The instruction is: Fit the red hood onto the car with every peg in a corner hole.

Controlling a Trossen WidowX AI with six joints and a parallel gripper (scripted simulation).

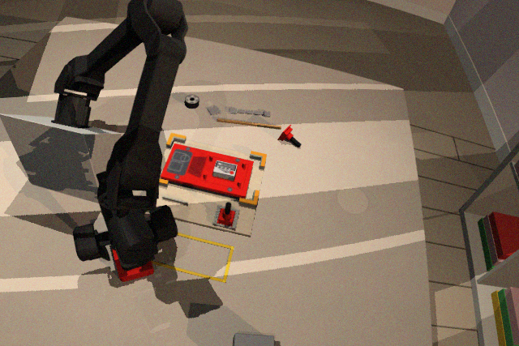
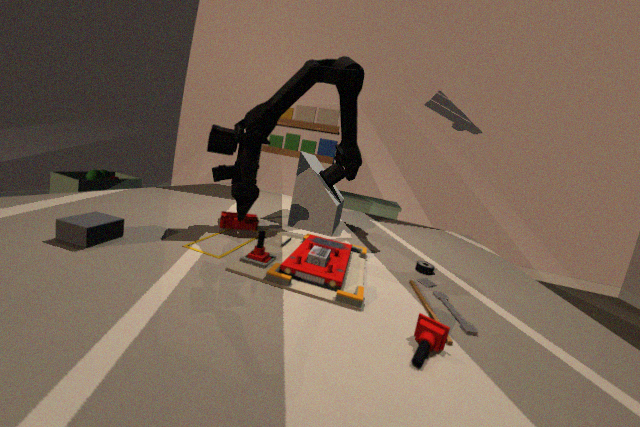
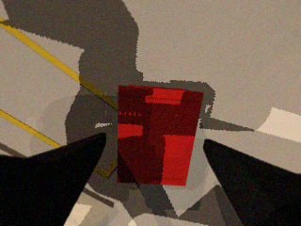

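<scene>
Now: the red hood 1 cm below my gripper tip. The rest, counted from my gripper tip: black wheel: 48 cm to the left, 5 cm ahead, 2 cm below; wooden stick: 43 cm to the left, 22 cm ahead, 2 cm below; grey engine block: 24 cm to the left, 17 cm ahead.
</scene>
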